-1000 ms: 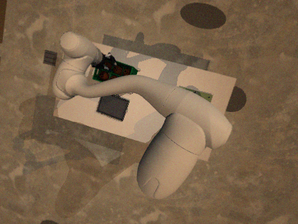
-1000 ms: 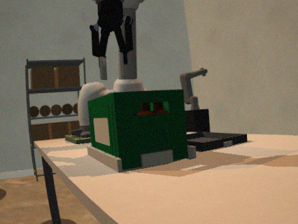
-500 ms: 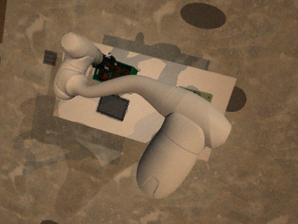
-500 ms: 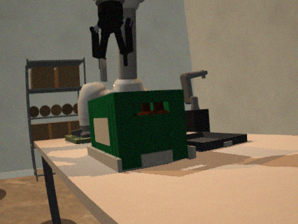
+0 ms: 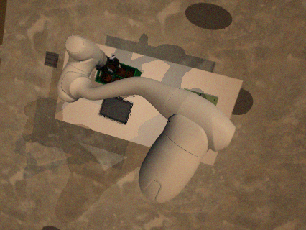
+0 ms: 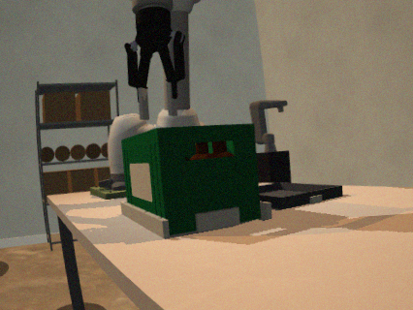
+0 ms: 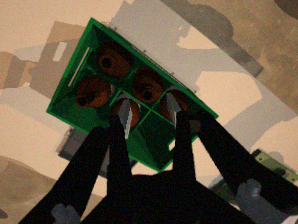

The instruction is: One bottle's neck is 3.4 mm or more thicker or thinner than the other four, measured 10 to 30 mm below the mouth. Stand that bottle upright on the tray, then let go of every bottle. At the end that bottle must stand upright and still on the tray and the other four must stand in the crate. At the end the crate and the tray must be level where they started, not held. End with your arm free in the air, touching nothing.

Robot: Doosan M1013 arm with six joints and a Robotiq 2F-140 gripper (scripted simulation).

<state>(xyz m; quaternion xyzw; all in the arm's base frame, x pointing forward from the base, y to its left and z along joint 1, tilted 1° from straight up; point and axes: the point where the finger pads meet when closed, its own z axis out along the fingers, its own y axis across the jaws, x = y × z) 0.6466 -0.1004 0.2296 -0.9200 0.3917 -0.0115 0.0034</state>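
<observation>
The brown bottle is 150 mm below my hand. Round my hand: green crate: 150 mm below, 40 mm to the left; dark tray: 310 mm to the left, 230 mm below, 20 mm behind.
</observation>
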